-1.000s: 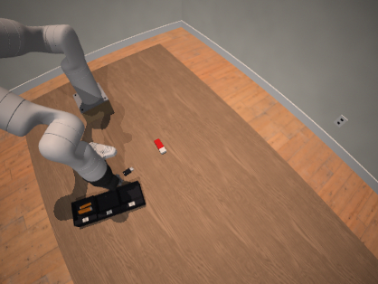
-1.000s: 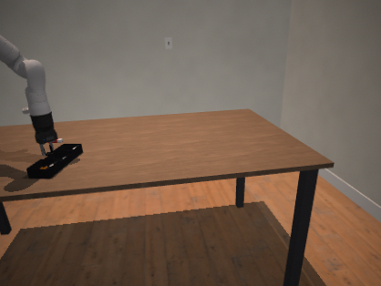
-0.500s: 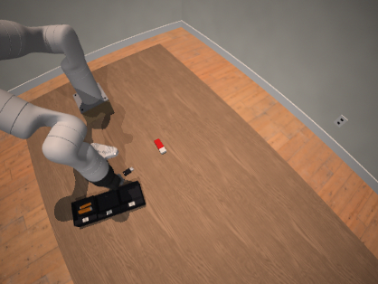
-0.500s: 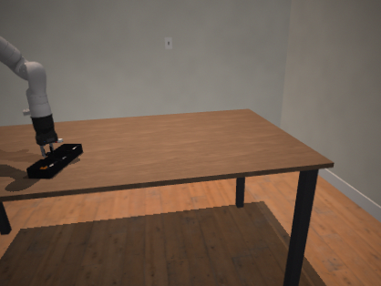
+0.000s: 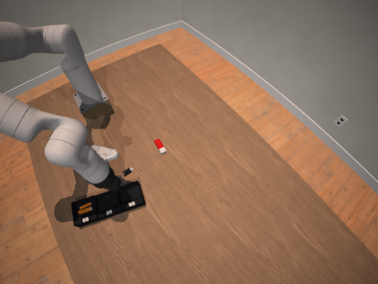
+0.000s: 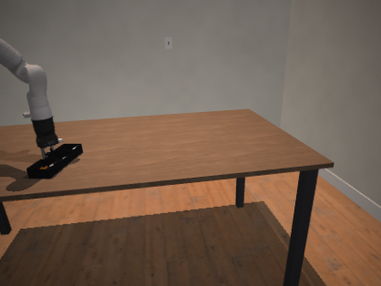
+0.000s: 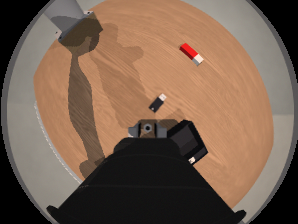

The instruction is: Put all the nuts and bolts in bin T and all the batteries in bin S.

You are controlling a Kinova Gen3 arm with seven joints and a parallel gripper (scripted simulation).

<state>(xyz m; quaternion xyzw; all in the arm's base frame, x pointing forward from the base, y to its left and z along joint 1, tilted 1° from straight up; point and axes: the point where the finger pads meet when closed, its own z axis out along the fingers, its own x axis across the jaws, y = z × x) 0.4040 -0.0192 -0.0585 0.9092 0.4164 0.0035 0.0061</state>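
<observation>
The grey nut lies 20 mm below my hand. From my hand the other things lie so: red block: 60 mm behind, 210 mm to the left, 10 mm below; black piece: 30 mm behind, 50 mm to the left, 20 mm below; black bin row: 70 mm ahead, 60 mm to the right.
</observation>
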